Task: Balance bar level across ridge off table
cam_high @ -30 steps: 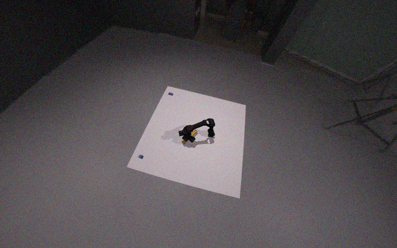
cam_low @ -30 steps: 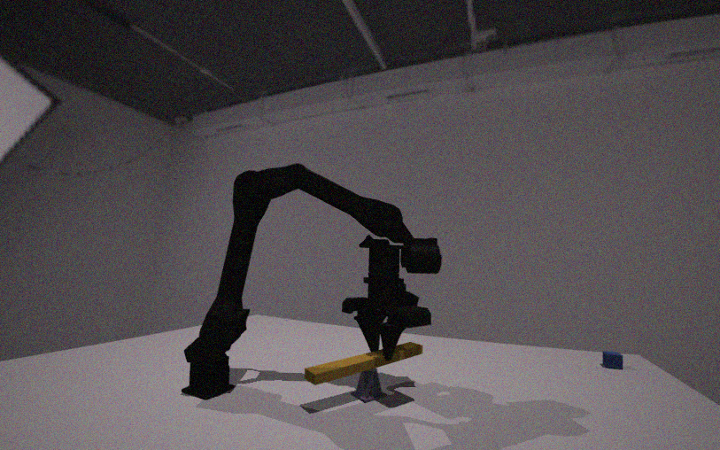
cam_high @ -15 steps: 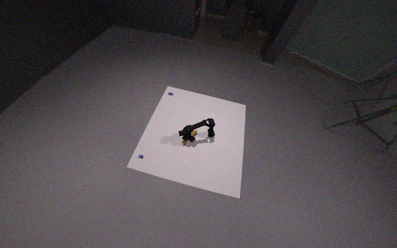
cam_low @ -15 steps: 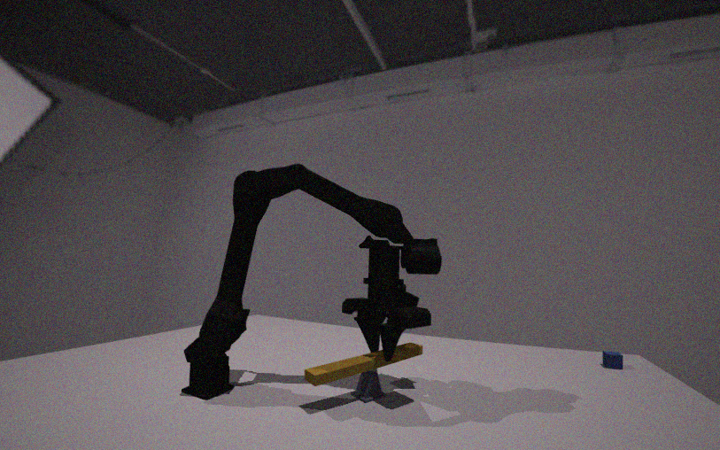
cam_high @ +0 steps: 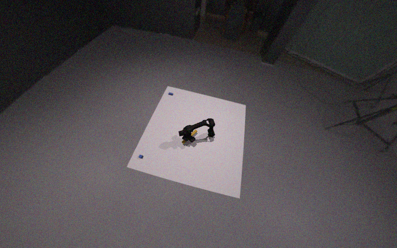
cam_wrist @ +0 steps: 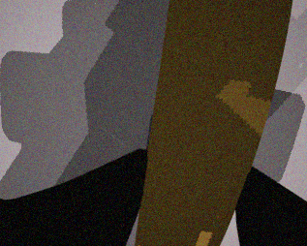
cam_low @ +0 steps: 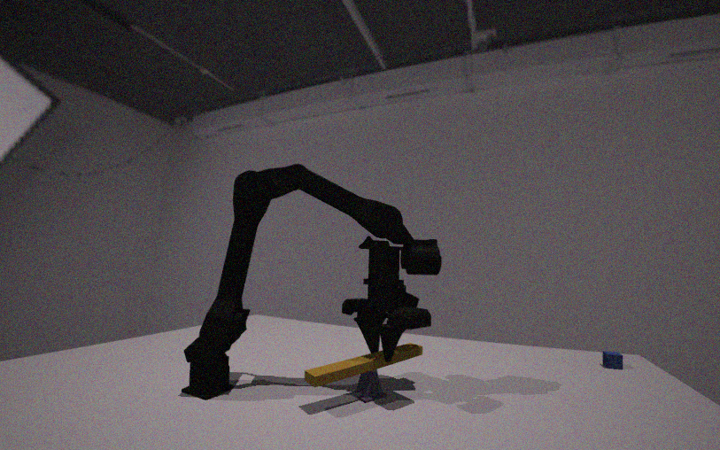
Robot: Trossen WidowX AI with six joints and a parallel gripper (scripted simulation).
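Now: gripper tip 10 mm past the yellow bar and 20 mm to the left of it.
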